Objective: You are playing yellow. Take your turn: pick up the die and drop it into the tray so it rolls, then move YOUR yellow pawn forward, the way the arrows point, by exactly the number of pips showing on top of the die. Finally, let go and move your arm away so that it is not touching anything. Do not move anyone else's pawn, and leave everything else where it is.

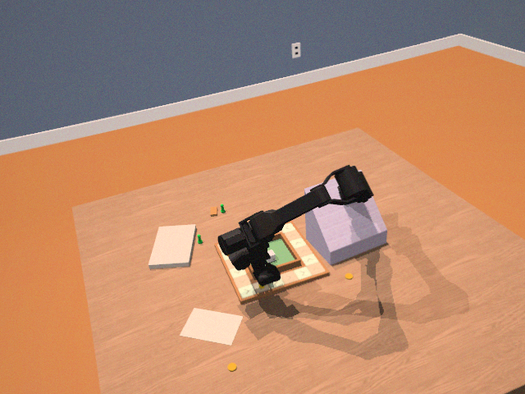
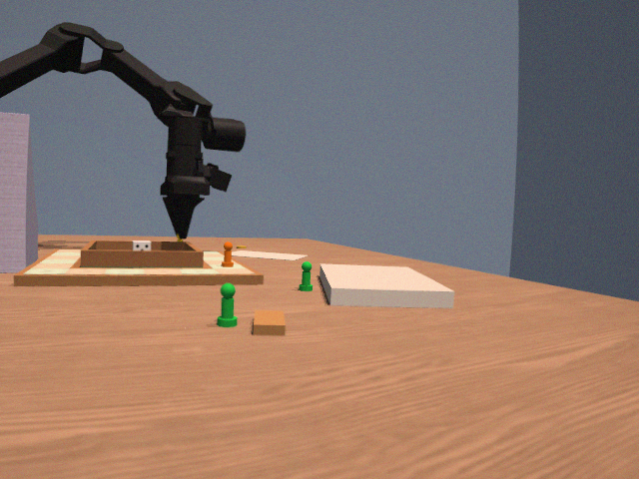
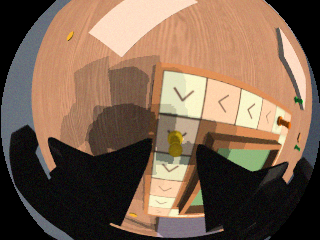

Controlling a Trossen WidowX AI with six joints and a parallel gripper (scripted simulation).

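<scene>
Right now my gripper tip is 10 mm above the yellow pawn. Also, from my gripper tip: white die 100 mm to the right, 70 mm behind, 10 mm below; then white sheet 180 mm ahead, 60 mm to the left, 40 mm below; then orange pawn 180 mm to the right, 40 mm ahead, 10 mm below.
</scene>
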